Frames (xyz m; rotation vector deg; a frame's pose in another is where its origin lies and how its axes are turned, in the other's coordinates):
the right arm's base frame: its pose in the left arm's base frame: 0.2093 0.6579 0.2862 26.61 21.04 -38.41
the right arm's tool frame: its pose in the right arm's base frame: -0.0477 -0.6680 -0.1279 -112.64 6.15 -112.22
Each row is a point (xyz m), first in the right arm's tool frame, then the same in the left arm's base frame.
Working: the right arm's tool frame: its pose in the left arm's base frame: -0.2914 0.2882 0.0079 -119.02 76.38 -94.14

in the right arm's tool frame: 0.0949 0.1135 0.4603
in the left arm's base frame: 0.0386 -0.0175 -0.1693
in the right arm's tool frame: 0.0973 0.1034 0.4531
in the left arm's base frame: 0.0378 -0.0106 -0.1587
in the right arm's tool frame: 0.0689 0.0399 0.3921
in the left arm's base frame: 0.0198 0.0696 -0.1162
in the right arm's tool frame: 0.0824 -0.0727 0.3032
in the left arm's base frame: 0.0036 0.1585 -0.0040
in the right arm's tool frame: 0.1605 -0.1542 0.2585
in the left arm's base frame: 0.0078 0.1662 0.1171
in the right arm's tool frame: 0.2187 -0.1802 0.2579
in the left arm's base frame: 0.0204 0.1396 0.1736
